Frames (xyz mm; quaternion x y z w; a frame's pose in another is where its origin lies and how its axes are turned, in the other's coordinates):
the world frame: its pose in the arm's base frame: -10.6 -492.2 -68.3 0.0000 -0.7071 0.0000 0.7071
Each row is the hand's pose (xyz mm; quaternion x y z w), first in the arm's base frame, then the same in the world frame.
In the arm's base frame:
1: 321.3 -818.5 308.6 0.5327 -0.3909 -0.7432 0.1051
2: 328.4 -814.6 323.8 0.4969 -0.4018 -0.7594 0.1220
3: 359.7 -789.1 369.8 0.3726 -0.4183 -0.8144 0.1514
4: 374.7 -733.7 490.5 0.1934 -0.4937 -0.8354 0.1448
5: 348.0 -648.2 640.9 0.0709 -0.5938 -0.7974 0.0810
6: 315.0 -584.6 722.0 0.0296 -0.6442 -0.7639 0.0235
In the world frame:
1: 376.9 -326.3 -331.9 -0.1488 -0.2021 -0.9022 0.3507
2: 392.1 -322.4 -339.0 -0.1856 -0.1979 -0.8884 0.3704
3: 438.1 -296.9 -370.3 -0.3124 -0.1887 -0.8393 0.4028
4: 558.8 -241.5 -385.3 -0.4540 -0.2467 -0.7275 0.4515
5: 709.2 -156.0 -358.6 -0.5137 -0.3626 -0.6140 0.4771
6: 790.3 -92.4 -325.6 -0.5192 -0.4389 -0.5611 0.4721

